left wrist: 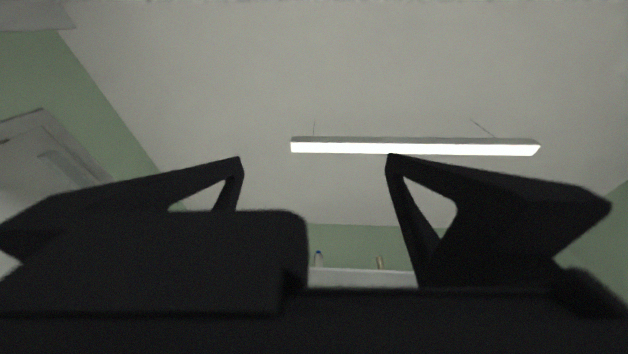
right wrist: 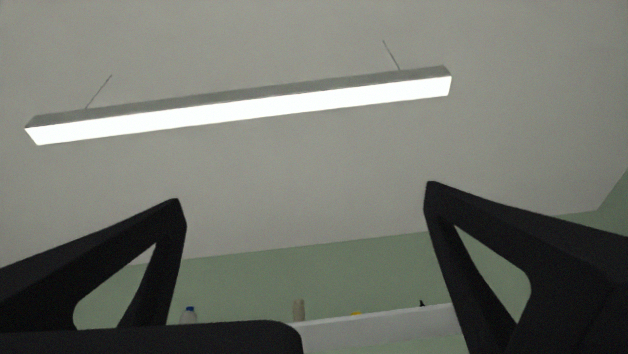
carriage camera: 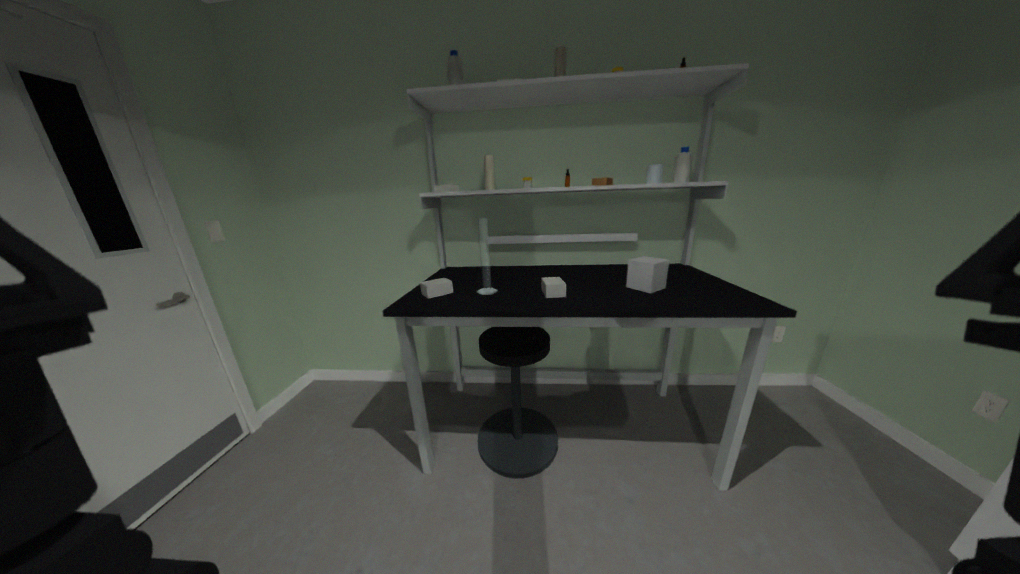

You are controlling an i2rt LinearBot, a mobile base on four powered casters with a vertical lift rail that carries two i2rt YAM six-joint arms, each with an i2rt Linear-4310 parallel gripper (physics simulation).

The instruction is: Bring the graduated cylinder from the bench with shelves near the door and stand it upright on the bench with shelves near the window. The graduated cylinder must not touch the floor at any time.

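Frame: origin at the left arm's base, x ahead, y left, z up, level; centimetres.
Seen in the pictures: left gripper, fingertip midpoint: (left wrist: 313,163); right gripper, fingertip midpoint: (right wrist: 303,203).
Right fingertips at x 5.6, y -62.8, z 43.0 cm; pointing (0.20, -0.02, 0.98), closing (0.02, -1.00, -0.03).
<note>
Offsets run from my right fingertips to a thing's top centre. Level surfaces: height alone.
The graduated cylinder @(dx +105.3, dy +49.0, dz -7.7 cm) (carriage camera: 485,253), tall, thin and clear with a pale foot, stands upright on the left part of the black-topped bench with shelves @(dz -41.3 cm) (carriage camera: 592,311), beside the door (carriage camera: 92,299). My left gripper (left wrist: 313,163) is open and empty, pointing up toward the ceiling; part of its arm shows at the left edge of the carriage view. My right gripper (right wrist: 303,203) is open and empty, also pointing up; part of it shows at the right edge of the carriage view. Both are well apart from the cylinder. The bench near the window does not show.
A small white box @(dx +104.2, dy +72.4, dz -35.4 cm) (carriage camera: 436,287) lies left of the cylinder, another white box @(dx +101.5, dy +18.9, dz -35.4 cm) (carriage camera: 553,287) right of it, and a larger white box @(dx +106.7, dy -23.9, dz -28.2 cm) (carriage camera: 647,274) farther right. A round black stool @(dx +107.8, dy +37.3, dz -66.6 cm) (carriage camera: 514,344) stands under the bench's front edge. Bottles and jars stand on the two shelves above.
</note>
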